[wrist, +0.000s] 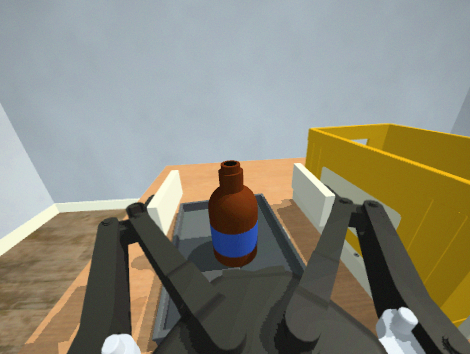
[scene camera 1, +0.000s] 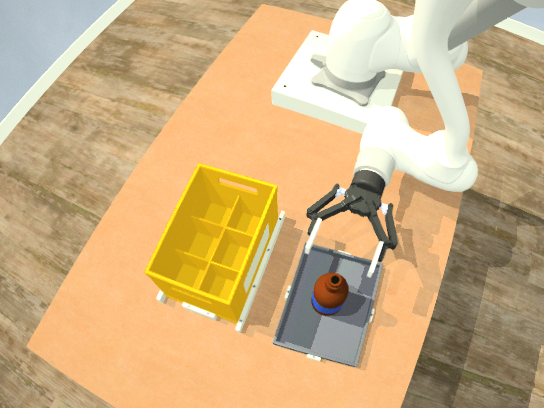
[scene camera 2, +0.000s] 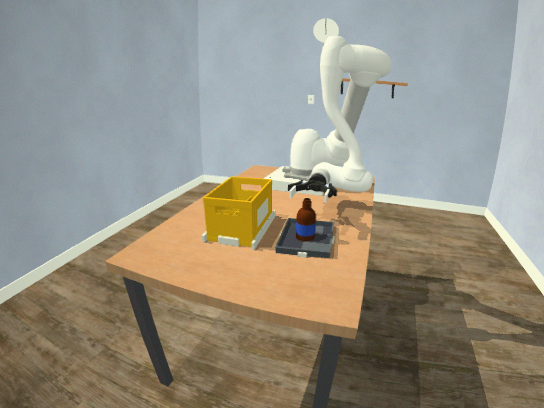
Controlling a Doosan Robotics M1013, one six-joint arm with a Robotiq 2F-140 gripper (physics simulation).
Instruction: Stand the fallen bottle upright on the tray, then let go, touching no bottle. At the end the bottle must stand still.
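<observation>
A brown bottle with a blue band stands upright on the grey tray, near the tray's middle. My gripper is open wide and empty. Its white finger pads are apart from the bottle, on the robot's side of it and above the near end of the tray. In the wrist view the bottle shows between the two pads but lies beyond them. The gripper body hides part of the tray's near end in the wrist view.
A yellow crate with empty compartments stands beside the tray, held by white rails on the table. Small white blocks sit against the tray's sides. The robot base plate is at the back.
</observation>
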